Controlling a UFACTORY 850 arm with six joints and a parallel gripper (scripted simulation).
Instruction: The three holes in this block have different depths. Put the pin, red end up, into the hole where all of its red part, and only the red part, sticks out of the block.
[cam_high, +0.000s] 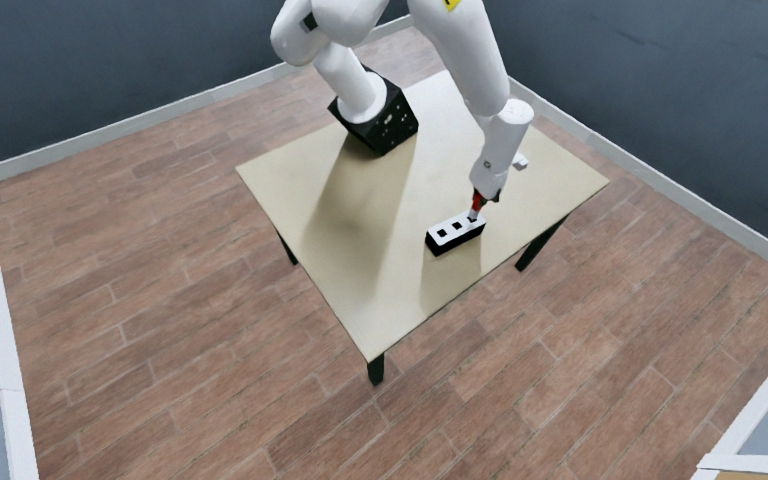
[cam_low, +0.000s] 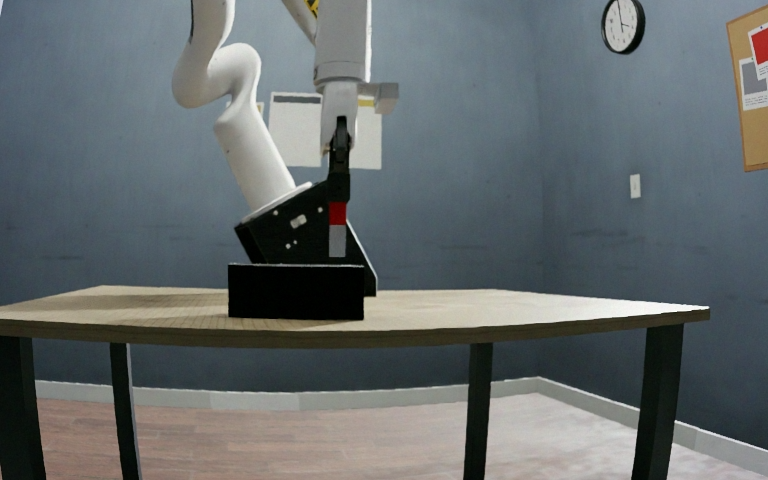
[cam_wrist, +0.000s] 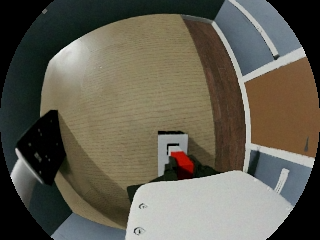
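Now: the pin 20 mm below my hand. Also, from my hand: black block 20 mm behind, 60 mm to the right, 140 mm below.
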